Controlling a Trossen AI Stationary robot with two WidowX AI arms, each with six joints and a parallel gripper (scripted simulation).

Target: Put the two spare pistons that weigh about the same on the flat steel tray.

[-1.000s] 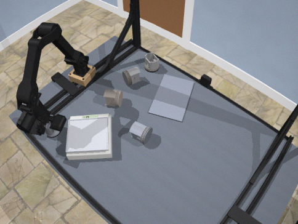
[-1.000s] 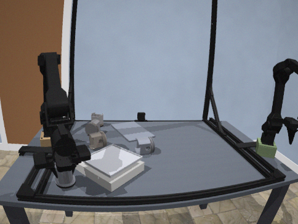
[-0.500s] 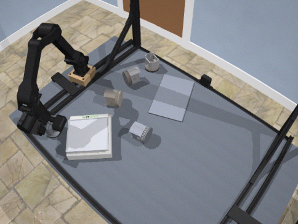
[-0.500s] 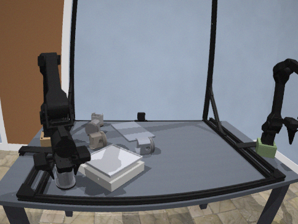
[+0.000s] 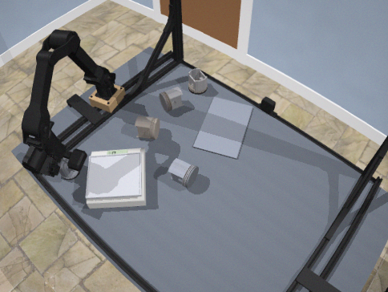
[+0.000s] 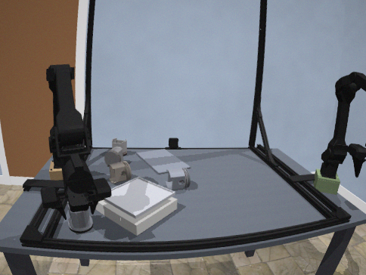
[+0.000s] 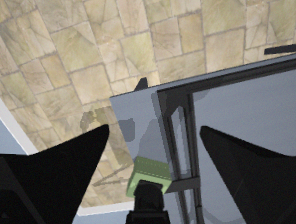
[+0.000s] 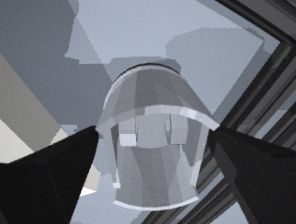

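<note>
Now: right hand 300 mm past the tan piston, 60 mm to the right of it and 30 mm above it. From my right hand the other things lie so: flat steel tray (520 mm behind, 200 mm to the left, 60 mm below).
</note>
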